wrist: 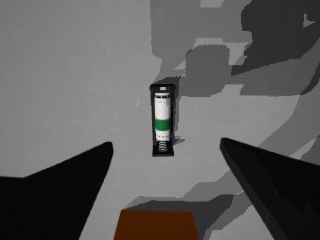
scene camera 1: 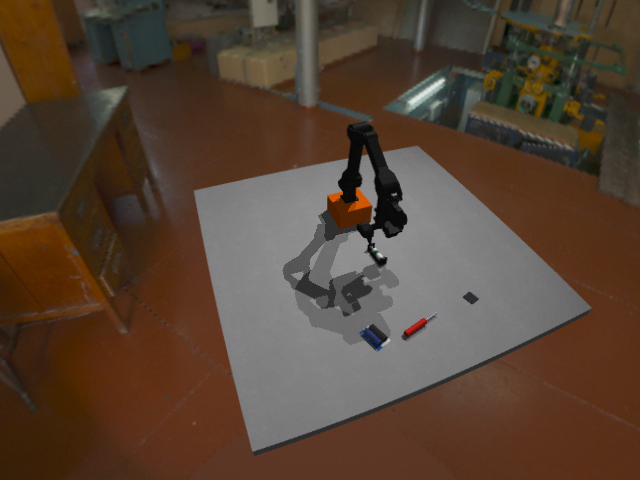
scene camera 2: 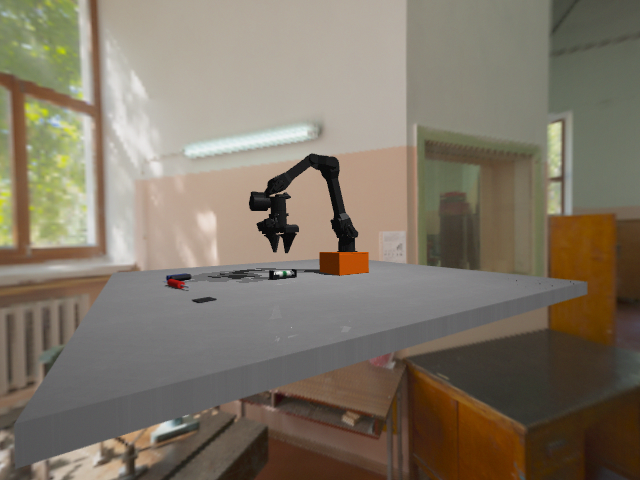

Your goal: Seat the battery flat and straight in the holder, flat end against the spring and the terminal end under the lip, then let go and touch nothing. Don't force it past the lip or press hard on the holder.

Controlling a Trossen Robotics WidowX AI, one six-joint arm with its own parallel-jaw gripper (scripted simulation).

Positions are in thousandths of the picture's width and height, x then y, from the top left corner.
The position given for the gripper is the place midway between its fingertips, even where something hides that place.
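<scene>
Gripper (scene camera 2: 438, 526) open, holding nothing. Visible in the wrist view as well: the gripper (wrist: 523, 606).
</scene>
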